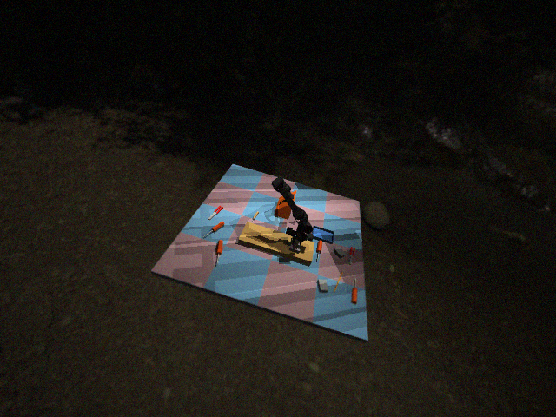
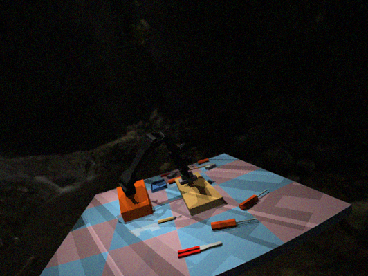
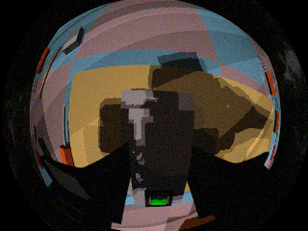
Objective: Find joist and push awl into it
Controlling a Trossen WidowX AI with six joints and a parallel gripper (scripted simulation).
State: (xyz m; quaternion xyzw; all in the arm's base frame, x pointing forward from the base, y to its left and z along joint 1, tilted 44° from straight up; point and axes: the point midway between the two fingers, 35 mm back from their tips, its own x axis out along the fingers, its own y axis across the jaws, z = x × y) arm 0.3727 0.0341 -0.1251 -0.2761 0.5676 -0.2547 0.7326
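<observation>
Now: gripper tip 210 mm past the blue tray, 200 mm to the right of it and 50 mm above it. From my gripper tip the other things lie so: awl: 350 mm to the right, 200 mm behind, 60 mm below; stud finder: 20 mm behind, 20 mm above.
</observation>
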